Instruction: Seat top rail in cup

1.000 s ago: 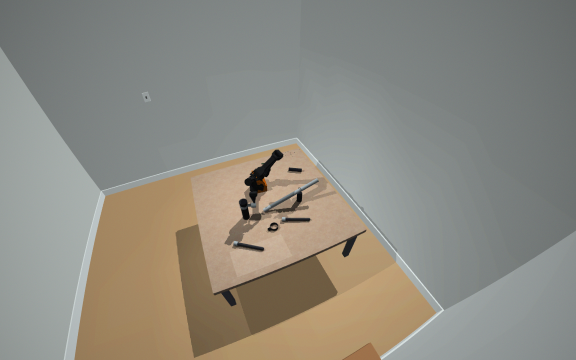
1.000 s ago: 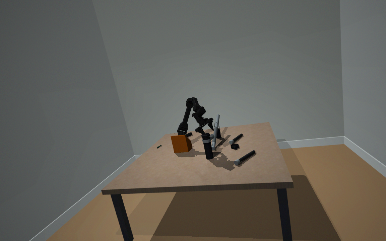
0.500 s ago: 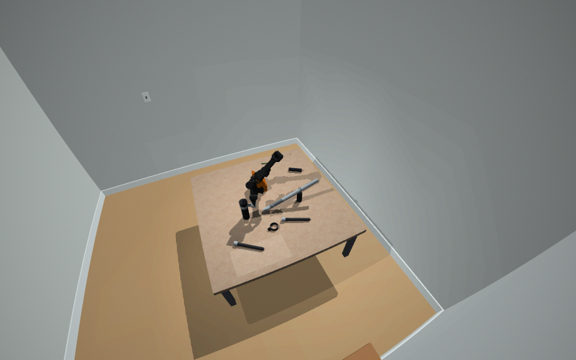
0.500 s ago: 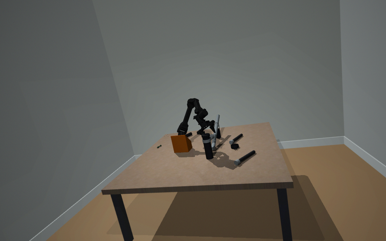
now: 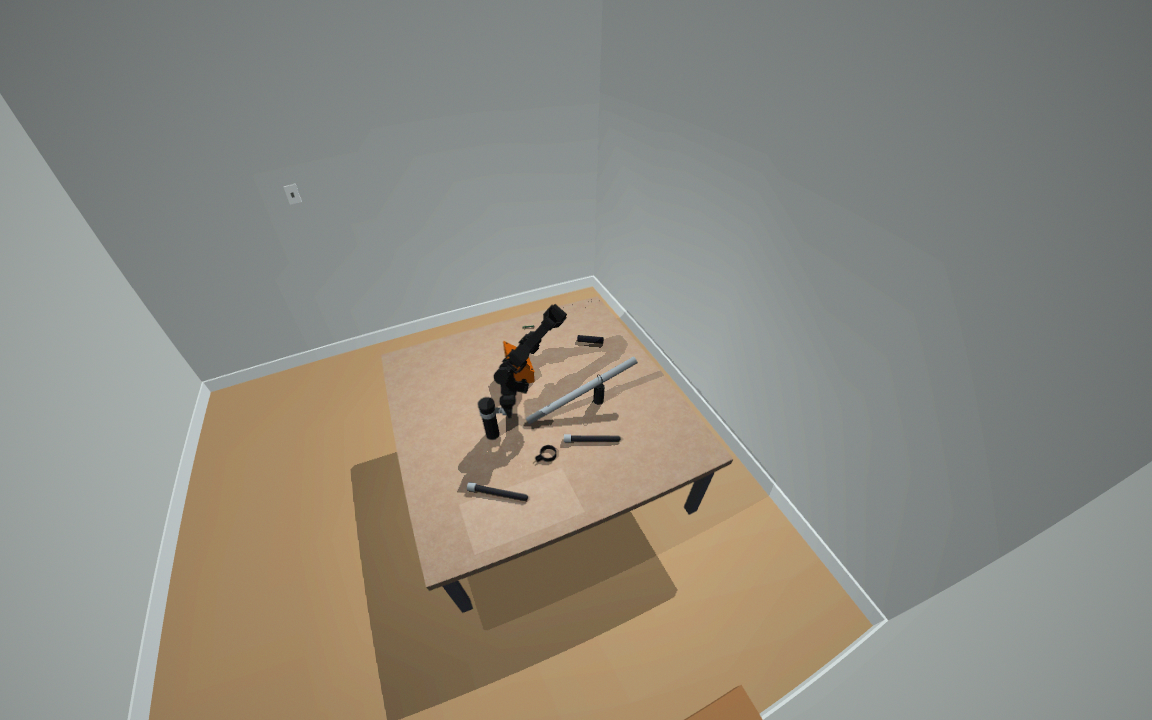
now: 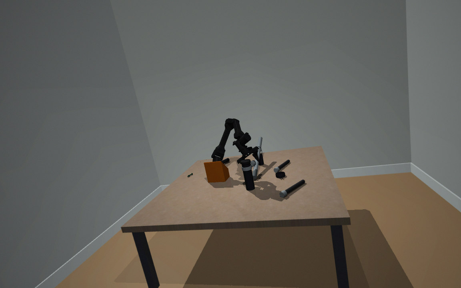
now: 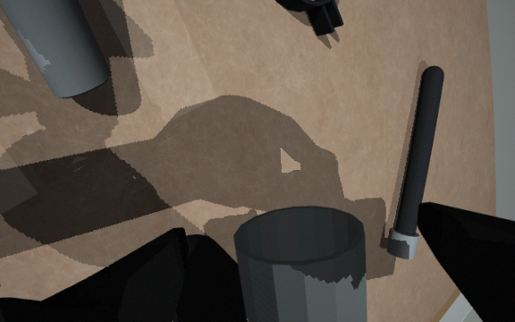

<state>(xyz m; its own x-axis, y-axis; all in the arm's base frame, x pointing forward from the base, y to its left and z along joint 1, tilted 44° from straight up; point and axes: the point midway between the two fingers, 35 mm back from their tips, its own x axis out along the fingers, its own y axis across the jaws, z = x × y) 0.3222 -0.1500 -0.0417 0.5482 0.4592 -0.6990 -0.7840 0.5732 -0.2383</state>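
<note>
The grey rail-end cup is 20 mm to the right of my gripper tip, 20 mm behind it and 10 mm above it. Round my gripper tip: short black cylinder: 560 mm to the left, 430 mm behind, 120 mm below; then small post: 420 mm to the left, 40 mm below, 40 mm behind; then bolt: 680 mm behind, 310 mm to the left, 130 mm below.
</note>
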